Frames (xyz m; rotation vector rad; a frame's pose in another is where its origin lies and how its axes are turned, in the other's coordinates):
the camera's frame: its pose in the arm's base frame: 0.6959 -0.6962 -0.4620 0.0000 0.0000 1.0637
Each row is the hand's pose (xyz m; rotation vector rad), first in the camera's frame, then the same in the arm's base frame.
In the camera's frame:
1: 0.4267 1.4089 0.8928 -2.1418 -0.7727 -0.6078
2: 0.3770 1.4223 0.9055 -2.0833 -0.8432 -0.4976
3: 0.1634 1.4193 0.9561 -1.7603 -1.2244 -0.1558
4: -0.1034 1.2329 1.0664 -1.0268 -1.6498 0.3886
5: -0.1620 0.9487 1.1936 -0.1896 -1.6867 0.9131
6: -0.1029 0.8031 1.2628 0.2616 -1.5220 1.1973
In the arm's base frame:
1: -0.3285 0.3610 0.4308 -1.4093 -1.6982 -0.0282
2: -0.3643 0.3241 0.4435 -1.3409 -1.7480 0.0904
3: -0.4654 0.1359 0.4941 -0.9097 -1.9773 0.4623
4: -0.4321 -0.1878 0.6044 -0.0518 -2.0850 1.0661
5: -0.2121 -0.3771 0.7316 0.7849 -1.7580 1.6628
6: -0.0561 -0.3961 0.8008 1.1671 -1.3798 1.9904

